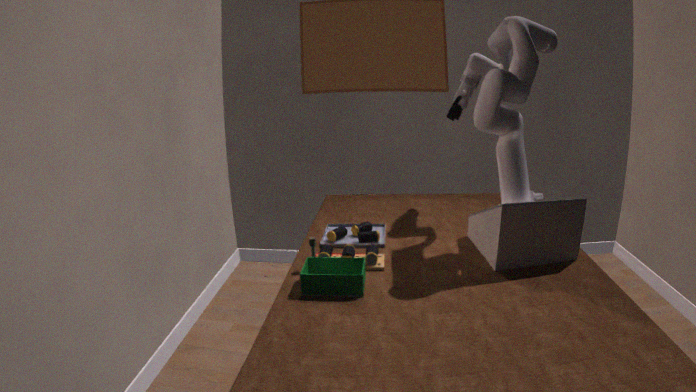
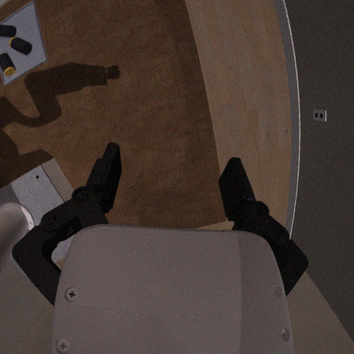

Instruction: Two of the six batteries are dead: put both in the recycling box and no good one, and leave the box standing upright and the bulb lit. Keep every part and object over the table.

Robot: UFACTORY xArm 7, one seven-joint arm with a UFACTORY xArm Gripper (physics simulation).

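Places are measured from the arm's base along level axes (x back, y right, z up), in millimetres.
Pixels of known places: gripper, fingertip midpoint: [image 1: 452, 118]; arm's base, origin of the base link: [image 1: 516, 207].
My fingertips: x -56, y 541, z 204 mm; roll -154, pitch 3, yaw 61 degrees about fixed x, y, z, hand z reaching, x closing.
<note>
For each thing: its top centre in the pictures, then the offset to it from my fingertips. "spot": a spot on its surface instead. Level surfaces: height alone.
- grey tray, surface spot: [image 1: 327, 245] spot: dy -506, dx -505, dz -302 mm
- tan board, surface spot: [image 1: 379, 265] spot: dy -579, dx -365, dz -338 mm
- green box, middle of its top: [image 1: 333, 265] dy -671, dx -487, dz -288 mm
- small dark green post, surface spot: [image 1: 312, 246] spot: dy -568, dx -543, dz -277 mm
- brown table, its level: dz -347 mm
My gripper [image 1: 454, 118] [image 2: 173, 162] is open and empty, high above the table and to the right of the tray. Three black batteries with yellow ends lie in the grey tray [image 1: 327, 245] [image 2: 40, 30]: one at the left [image 1: 337, 234], one at the back [image 1: 365, 228] and one at the right [image 1: 368, 237]. Three more dark batteries [image 1: 326, 251] [image 1: 348, 251] [image 1: 372, 254] are at the tan board [image 1: 379, 265] in front of the tray. The green box [image 1: 333, 285] stands upright before the board and hides part of it. Whether the bulb is lit cannot be told.
A small dark green post [image 1: 312, 246] stands behind the box's left side, near the table's left edge. The grey robot base block [image 1: 542, 235] stands on the brown table [image 1: 450, 330] at the right. The arm's shadow falls between the tray and the block.
</note>
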